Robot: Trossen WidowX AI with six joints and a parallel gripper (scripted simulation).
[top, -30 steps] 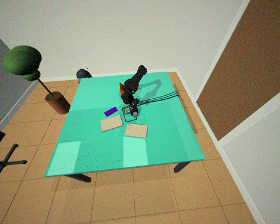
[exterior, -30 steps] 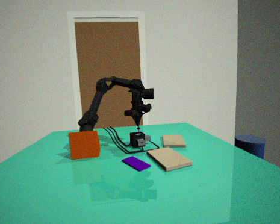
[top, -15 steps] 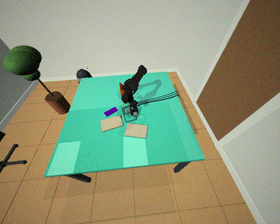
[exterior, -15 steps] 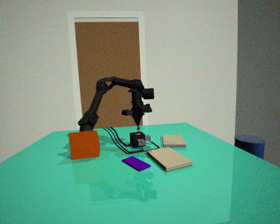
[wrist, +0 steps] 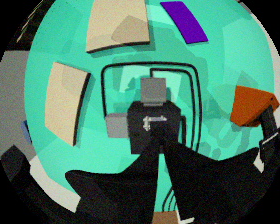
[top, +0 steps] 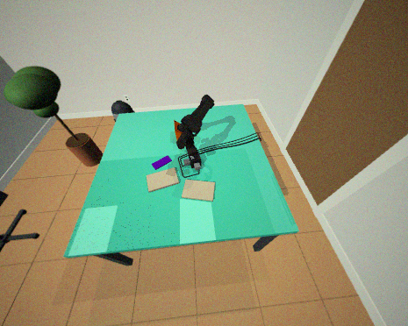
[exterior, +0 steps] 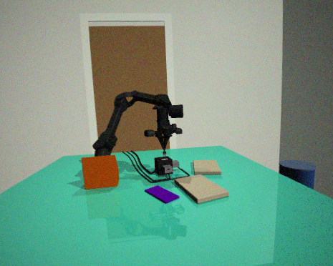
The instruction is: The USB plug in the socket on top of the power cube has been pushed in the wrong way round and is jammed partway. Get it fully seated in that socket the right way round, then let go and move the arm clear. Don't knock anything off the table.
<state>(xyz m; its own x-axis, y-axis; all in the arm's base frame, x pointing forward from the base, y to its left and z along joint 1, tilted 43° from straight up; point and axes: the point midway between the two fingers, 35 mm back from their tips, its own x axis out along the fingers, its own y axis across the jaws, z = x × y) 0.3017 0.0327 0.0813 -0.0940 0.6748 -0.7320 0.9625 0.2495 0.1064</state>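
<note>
My gripper tip is 20 mm above the usb plug. From my gripper tip the other things lie so: purple card 230 mm to the right, 130 mm below, 40 mm behind.
</note>
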